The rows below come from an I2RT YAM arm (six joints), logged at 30 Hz.
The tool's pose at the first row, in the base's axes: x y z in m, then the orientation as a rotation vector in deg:
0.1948 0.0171 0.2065 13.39 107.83 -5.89
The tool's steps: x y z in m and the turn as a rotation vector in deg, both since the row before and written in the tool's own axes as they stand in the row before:
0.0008 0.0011 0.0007 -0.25 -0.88 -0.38
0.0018 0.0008 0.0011 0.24 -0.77 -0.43
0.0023 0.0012 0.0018 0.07 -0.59 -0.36
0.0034 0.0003 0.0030 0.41 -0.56 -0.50
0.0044 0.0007 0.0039 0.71 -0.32 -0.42
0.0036 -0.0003 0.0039 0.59 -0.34 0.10
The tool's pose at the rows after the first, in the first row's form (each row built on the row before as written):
0.1954 0.0181 0.2056 12.78 107.01 -6.00
0.1961 0.0189 0.2036 12.48 106.29 -6.59
0.1974 0.0199 0.2009 12.14 105.75 -6.96
0.1994 0.0199 0.1968 11.91 105.24 -7.73
0.2021 0.0201 0.1915 11.99 104.95 -8.70
0.2048 0.0192 0.1870 12.46 104.57 -9.20

